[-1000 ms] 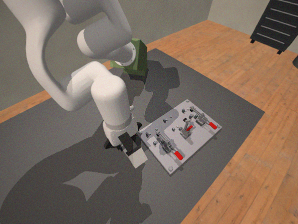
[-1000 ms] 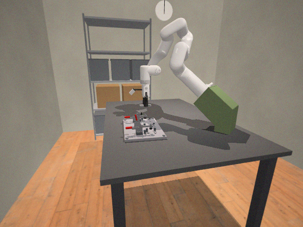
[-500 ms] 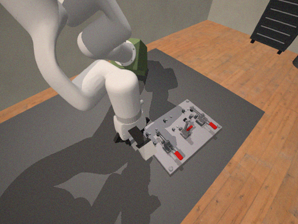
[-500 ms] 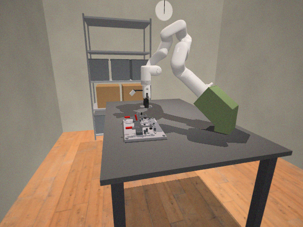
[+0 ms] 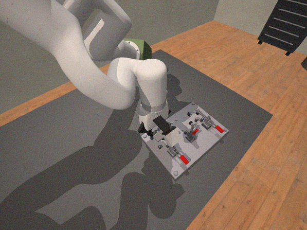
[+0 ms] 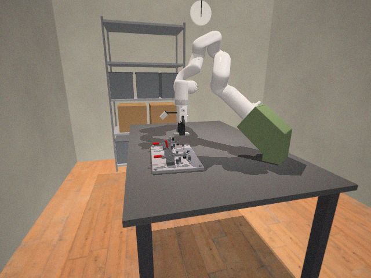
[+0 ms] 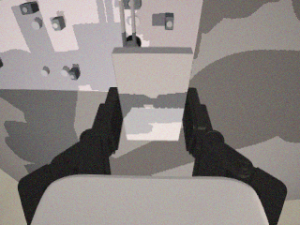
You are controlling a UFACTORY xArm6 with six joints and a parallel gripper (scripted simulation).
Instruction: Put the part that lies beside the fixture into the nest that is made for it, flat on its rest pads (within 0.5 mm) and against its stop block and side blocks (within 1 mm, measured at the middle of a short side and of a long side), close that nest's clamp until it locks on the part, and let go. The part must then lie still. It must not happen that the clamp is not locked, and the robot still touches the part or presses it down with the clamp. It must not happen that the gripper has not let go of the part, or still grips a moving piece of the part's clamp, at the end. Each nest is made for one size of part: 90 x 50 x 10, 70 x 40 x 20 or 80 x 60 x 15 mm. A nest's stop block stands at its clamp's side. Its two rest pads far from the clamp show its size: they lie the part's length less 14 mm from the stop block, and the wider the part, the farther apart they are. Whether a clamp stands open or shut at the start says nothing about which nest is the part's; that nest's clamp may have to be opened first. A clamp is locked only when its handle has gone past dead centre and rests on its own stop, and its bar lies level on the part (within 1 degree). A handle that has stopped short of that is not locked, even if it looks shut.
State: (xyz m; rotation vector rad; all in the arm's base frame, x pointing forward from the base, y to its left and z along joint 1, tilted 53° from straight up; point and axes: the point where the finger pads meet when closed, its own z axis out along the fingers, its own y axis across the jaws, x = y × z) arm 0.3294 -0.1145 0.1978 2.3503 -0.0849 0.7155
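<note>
Right now my hand is 10 cm short of the fixture plate, 11 cm to the right of it and 10 cm above it. Round my hand: part: 2 cm below.
</note>
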